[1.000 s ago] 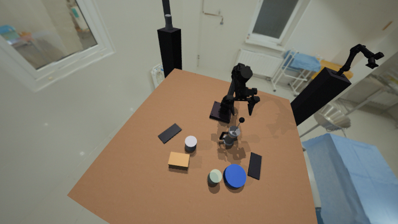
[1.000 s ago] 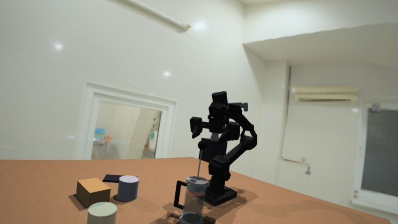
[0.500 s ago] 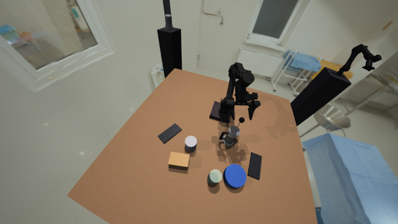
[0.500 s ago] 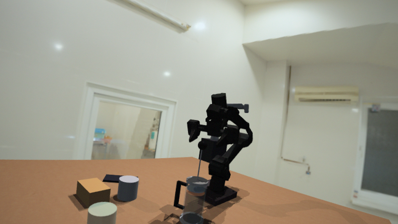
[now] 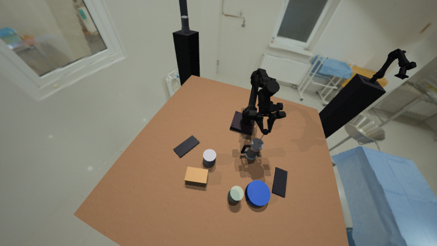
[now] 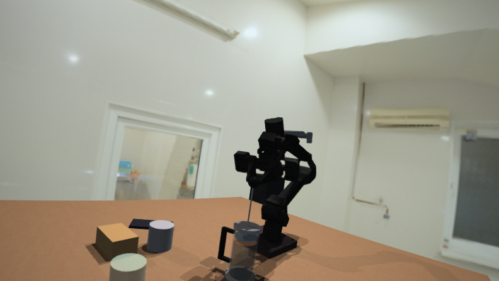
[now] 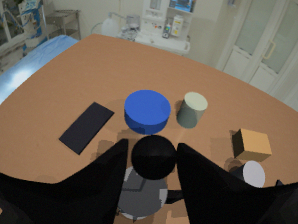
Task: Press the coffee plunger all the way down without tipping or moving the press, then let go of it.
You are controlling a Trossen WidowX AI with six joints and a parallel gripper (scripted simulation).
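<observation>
The glass coffee press is 130 mm below my gripper tip and 20 mm to the right of it. From my gripper tip the other things lie so: grey cylinder 210 mm to the right, 210 mm below, 150 mm ahead; orange box 270 mm ahead, 220 mm to the right, 220 mm below; pale green cylinder 260 mm ahead, 210 mm below, 10 mm to the right.
</observation>
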